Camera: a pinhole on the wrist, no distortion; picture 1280 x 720 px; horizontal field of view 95.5 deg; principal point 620.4 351.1 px. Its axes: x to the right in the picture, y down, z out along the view. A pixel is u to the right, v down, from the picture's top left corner.
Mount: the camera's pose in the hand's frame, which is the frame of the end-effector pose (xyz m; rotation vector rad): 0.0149 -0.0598 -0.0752 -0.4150 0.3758 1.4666
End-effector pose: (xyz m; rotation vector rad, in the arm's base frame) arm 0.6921 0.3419 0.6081 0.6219 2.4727 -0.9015
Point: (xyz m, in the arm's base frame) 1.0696 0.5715 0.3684
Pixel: 1140.0 567.0
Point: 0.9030 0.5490 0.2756
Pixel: 1053.3 313.4
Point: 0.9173 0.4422 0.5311
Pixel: 1067.4 689.8
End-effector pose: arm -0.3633 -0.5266 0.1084 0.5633 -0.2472 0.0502
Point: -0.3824 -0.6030 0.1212
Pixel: 310.5 468.8
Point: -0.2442 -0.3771 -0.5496
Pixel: behind the camera
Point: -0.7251 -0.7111 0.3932
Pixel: 405.1 692.2
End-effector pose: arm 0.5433 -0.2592 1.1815 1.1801 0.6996 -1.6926
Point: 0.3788 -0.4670 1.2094
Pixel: 295.6 213.7
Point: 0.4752 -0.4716 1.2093
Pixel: 496.3 250.6
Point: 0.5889 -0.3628 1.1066
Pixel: 868.2 63.0
